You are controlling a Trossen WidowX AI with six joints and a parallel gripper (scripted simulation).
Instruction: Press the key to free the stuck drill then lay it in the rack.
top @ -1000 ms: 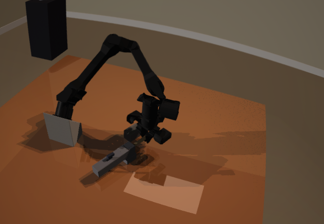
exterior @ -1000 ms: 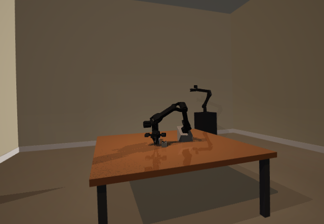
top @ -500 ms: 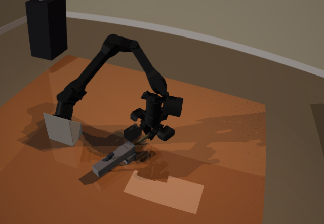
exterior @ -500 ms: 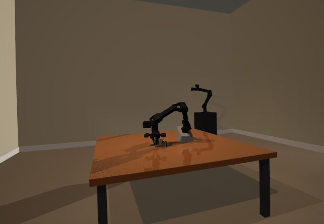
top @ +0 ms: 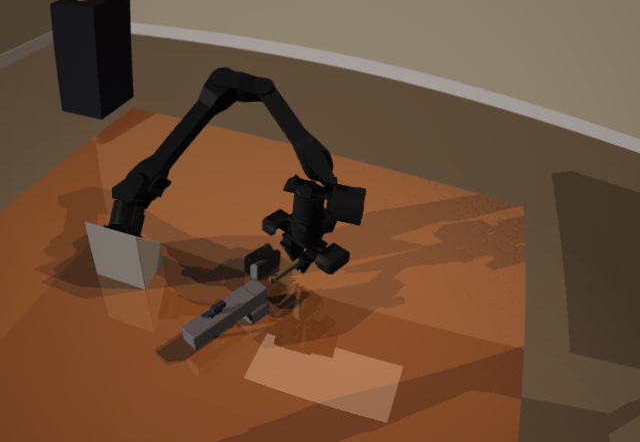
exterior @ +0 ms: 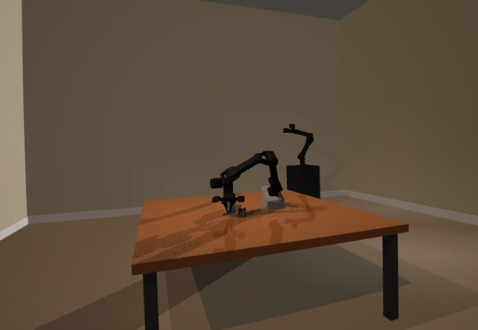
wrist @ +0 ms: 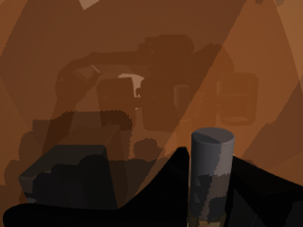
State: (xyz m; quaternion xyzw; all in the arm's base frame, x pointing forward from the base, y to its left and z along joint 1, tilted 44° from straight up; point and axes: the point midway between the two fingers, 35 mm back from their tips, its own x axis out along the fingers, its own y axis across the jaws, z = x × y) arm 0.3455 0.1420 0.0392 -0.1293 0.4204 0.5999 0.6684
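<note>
Right now my gripper tip is 4 cm to the left of the drill, 3 cm below it and 2 cm past it. Also, from my gripper tip: grey housing: 19 cm to the right, 8 cm behind, 2 cm above; rack: 8 cm behind; dark key: 21 cm to the right, 9 cm behind, 3 cm above.
</note>
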